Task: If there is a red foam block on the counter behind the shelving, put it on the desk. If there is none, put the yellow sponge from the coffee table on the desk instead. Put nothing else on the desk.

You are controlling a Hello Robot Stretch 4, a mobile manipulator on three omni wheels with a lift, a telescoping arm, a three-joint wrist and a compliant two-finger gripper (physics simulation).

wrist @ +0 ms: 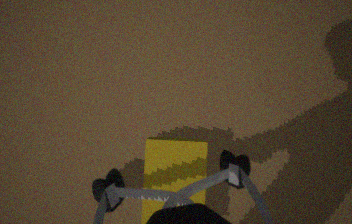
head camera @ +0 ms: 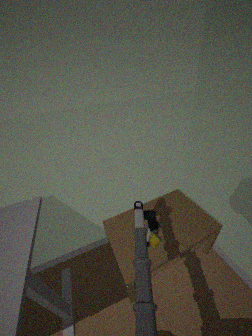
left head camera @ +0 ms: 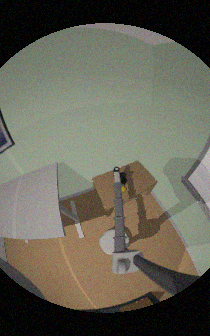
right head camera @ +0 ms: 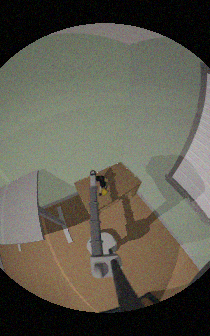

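Where they show: gripper, fingertip midpoint: (wrist: 172, 172) (head camera: 151, 239) (right head camera: 102, 191); robot's base, origin of the base link: (left head camera: 113, 241) (right head camera: 102, 244).
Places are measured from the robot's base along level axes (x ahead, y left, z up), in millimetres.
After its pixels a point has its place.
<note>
A yellow sponge (head camera: 155, 241) @(z 467, x 680, y -113 mm) (left head camera: 123, 189) @(z 465, x 680, y -120 mm) (right head camera: 104, 192) @(z 467, x 678, y -113 mm) (wrist: 175, 155) @(z 467, x 737, y -72 mm) lies flat on the wooden coffee table (head camera: 197, 215) @(z 422, x 932, y -535 mm) (left head camera: 145, 177) @(z 422, x 897, y -508 mm) (right head camera: 132, 182) @(z 422, x 815, y -552 mm) (wrist: 75, 100) @(z 422, x 704, y 57 mm). My gripper (head camera: 149, 237) @(z 430, x 716, y -87 mm) (wrist: 172, 172) @(z 430, x 716, y -87 mm) is open above the sponge, pointing down. In the wrist view one fingertip is on each side of the sponge, with a gap to each edge. The near end of the sponge is hidden by the gripper's own body. No red foam block shows in these views, and I cannot make out the counter or the shelving.
A large pale grey top (head camera: 15, 250) @(z 922, x 396, y 577 mm) (left head camera: 30, 205) @(z 922, x 216, y 748 mm) (right head camera: 20, 210) @(z 922, x 245, y 667 mm) on grey legs stands left of the coffee table; I cannot tell if it is the desk. A green wall rises behind the table. A ribbed white panel (right head camera: 192, 155) @(z 1194, x 480, y -925 mm) is at the right.
</note>
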